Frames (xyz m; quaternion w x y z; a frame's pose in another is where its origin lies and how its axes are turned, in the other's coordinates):
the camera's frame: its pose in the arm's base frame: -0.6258 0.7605 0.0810 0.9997 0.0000 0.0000 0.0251
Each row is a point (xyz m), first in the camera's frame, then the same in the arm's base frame.
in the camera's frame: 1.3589 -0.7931 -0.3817
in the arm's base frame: 0.7712 0.0366 -0.3007
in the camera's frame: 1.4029 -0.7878 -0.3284
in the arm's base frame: 0.8149 0.0441 -0.2474
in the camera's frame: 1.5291 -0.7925 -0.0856
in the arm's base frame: 0.9411 0.0457 -0.0046
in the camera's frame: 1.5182 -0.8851 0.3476
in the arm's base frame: 0.9349 -0.0473 0.4286
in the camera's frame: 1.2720 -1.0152 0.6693
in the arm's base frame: 0.6955 -0.1896 0.7503
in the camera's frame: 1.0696 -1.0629 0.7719
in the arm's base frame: 0.4958 -0.2474 0.8529
